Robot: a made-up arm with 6 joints. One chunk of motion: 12 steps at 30 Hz.
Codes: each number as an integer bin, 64 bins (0 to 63) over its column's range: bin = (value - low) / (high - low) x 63, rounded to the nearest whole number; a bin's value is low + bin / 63 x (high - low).
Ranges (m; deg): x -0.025..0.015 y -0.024..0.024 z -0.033..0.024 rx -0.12..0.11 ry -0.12..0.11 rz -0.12..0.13
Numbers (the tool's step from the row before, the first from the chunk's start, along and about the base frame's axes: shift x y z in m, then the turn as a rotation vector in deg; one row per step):
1: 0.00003 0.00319 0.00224 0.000 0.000 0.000
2: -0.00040 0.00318 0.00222 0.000 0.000 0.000
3: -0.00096 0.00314 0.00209 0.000 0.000 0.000
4: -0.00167 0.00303 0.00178 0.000 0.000 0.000
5: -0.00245 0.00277 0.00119 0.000 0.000 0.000
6: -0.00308 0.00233 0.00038 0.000 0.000 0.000
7: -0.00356 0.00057 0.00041 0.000 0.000 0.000
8: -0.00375 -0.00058 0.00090 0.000 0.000 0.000
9: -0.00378 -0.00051 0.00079 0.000 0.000 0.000
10: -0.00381 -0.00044 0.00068 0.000 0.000 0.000
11: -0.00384 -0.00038 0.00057 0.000 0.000 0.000
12: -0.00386 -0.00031 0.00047 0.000 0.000 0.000
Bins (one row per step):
1: 39 36 39 33 33 30
2: 39 36 39 33 33 30
3: 38 36 39 33 33 30
4: 37 35 38 33 33 30
5: 36 35 38 33 33 30
6: 35 35 37 33 33 30
7: 34 32 37 33 33 30
8: 33 31 37 33 33 30
9: 33 31 37 33 33 30
10: 33 31 37 33 33 30
11: 33 31 37 33 33 30
12: 33 31 37 33 33 30

